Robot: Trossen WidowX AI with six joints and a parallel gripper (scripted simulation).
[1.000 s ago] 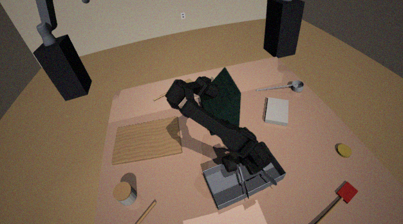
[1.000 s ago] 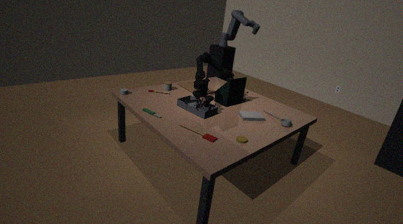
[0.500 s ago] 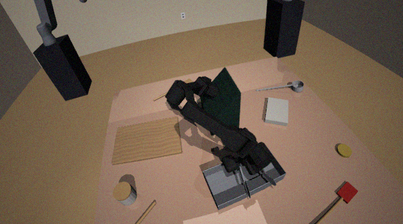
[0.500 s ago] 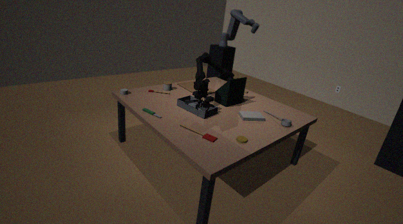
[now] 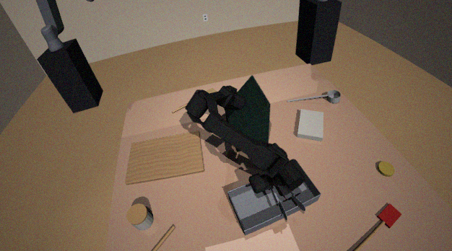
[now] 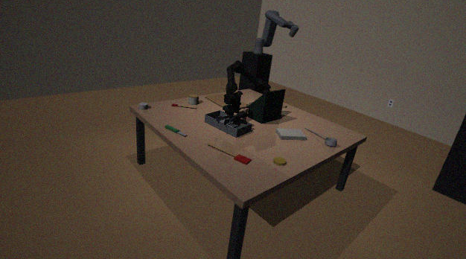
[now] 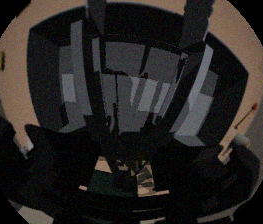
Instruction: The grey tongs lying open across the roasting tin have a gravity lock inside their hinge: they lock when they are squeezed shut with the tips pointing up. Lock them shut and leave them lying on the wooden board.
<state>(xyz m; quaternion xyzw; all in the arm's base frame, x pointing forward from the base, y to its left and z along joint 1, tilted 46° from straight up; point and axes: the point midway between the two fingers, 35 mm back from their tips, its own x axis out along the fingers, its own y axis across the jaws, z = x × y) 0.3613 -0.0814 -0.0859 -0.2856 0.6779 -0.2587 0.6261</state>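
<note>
Now: the roasting tin 40 mm ahead of my gripper tip and 20 mm to the right of it. The rest, counted from my gripper tip: red spatula (280 mm ahead, 290 mm to the left, 20 mm below); then white block (250 mm behind, 320 mm to the left, 20 mm below); then wooden board (320 mm behind, 410 mm to the right, 20 mm below).
</note>
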